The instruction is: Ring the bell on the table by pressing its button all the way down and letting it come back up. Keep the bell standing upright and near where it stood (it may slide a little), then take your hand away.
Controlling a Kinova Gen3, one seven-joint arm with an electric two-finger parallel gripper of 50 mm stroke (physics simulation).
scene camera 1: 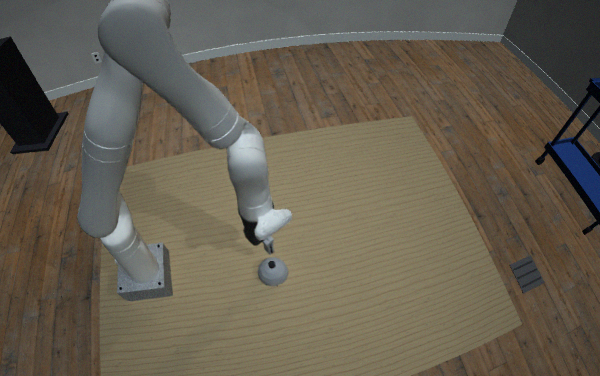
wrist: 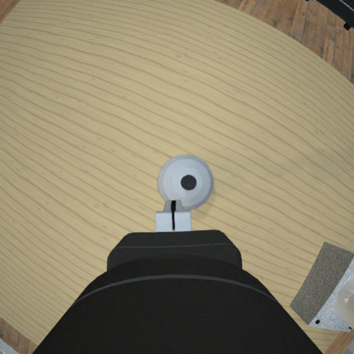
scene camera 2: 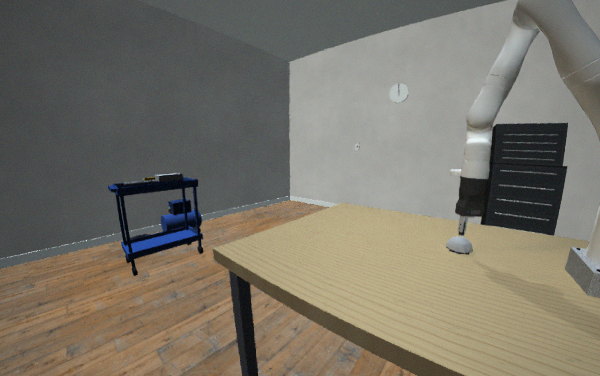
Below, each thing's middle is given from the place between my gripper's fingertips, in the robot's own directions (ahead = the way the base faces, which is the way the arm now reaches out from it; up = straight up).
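You'd find the grey dome-shaped bell (wrist: pixel 169 178) 4 cm below my hand and 3 cm to the right of it.
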